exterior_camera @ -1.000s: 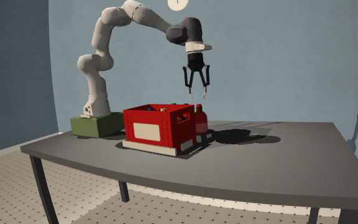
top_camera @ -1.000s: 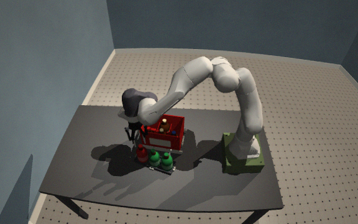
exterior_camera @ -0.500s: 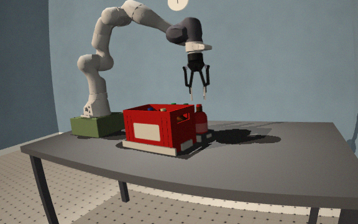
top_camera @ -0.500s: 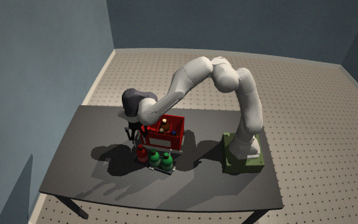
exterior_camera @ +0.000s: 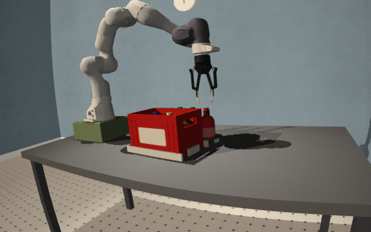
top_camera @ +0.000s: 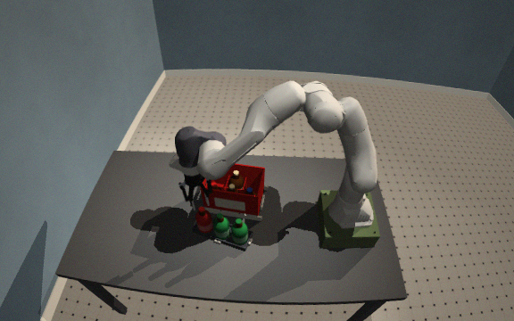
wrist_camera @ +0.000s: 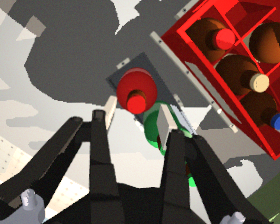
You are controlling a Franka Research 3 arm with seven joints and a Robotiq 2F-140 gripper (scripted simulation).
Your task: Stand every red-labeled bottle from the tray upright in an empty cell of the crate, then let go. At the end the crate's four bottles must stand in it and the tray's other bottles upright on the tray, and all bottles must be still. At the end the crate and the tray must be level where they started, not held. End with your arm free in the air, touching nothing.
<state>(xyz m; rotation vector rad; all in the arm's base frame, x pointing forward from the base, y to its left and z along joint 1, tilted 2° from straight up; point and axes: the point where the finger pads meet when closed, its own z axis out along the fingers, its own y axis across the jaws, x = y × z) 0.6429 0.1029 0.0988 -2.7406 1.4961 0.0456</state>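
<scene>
My hand is 13 cm above the red-labeled bottle. The rest, counted from my hand: red crate (11 cm behind, 19 cm to the right, 13 cm below).
</scene>
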